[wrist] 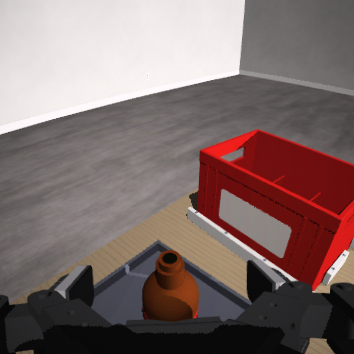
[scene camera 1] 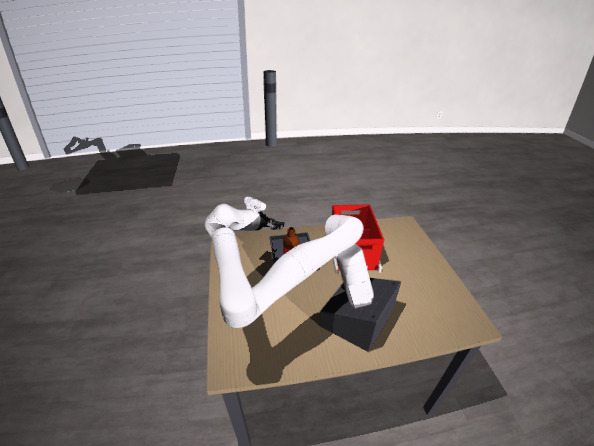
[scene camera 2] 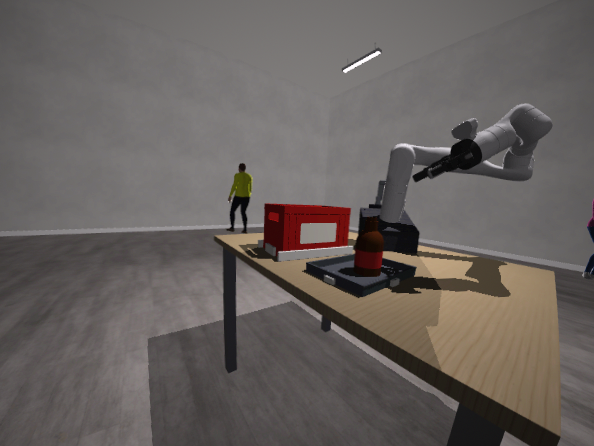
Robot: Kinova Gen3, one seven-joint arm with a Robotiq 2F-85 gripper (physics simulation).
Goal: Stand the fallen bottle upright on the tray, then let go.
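Frame: origin at the arm's base, x ahead, y left, z up, level; centimetres.
Where they show: gripper, between the fingertips: point(wrist: 170, 280) point(scene camera 1: 273, 220) point(scene camera 2: 420, 177); arm's base, origin of its link: point(scene camera 1: 361, 298) point(scene camera 2: 389, 218).
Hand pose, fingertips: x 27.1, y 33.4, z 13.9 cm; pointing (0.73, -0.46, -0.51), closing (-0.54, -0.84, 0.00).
Note:
Each offset is from my fingertips to the top centre of the thing. Level surfaces: height alone.
The brown bottle with a red label {dx +10.0, dy -6.5, dz -11.3 cm} point(scene camera 1: 291, 240) point(scene camera 2: 369, 250) point(wrist: 170, 295) stands upright on the dark tray {dx +11.1, dy -7.2, dz -24.7 cm} point(scene camera 1: 304, 238) point(scene camera 2: 345, 286) point(wrist: 119, 296). In the wrist view its open mouth and shoulder show from above, and its lower part is hidden behind the gripper body. My gripper point(scene camera 1: 281, 225) point(scene camera 2: 423, 175) point(wrist: 170, 280) is open and empty. In scene camera 2 it is raised above the tray's level, pointing down at a slant, well apart from the bottle. In scene camera 1 the arm hides part of the tray.
A red crate {dx +15.1, dy -35.8, dz -9.8 cm} point(scene camera 1: 372, 254) point(scene camera 2: 281, 227) point(wrist: 209, 184) stands beside the tray on a light base strip. The dark block point(scene camera 1: 357, 322) under the arm stands on the wooden table {dz -27.3 cm} point(scene camera 1: 435, 300) point(scene camera 2: 500, 325). A person in yellow point(scene camera 2: 243, 186) stands far behind the table.

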